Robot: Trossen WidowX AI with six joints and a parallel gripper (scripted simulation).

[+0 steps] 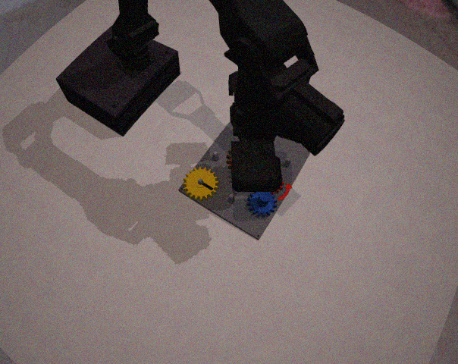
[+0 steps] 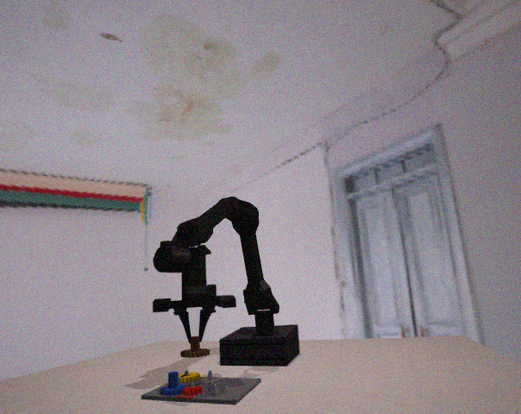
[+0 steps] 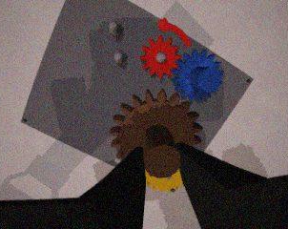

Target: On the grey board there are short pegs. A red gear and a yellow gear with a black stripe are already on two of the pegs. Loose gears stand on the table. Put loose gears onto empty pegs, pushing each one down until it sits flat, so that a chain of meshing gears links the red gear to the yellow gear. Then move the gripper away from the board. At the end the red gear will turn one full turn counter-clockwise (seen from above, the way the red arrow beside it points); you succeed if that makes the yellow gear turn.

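The blue gear lies 6 cm ahead of my gripper tip, 2 cm to the right of it and 8 cm below it. Round my gripper tip: brown gear: 1 cm below; then red arrow: 8 cm ahead, 3 cm to the left, 9 cm below; then red gear: 5 cm ahead, 2 cm to the left, 9 cm below.
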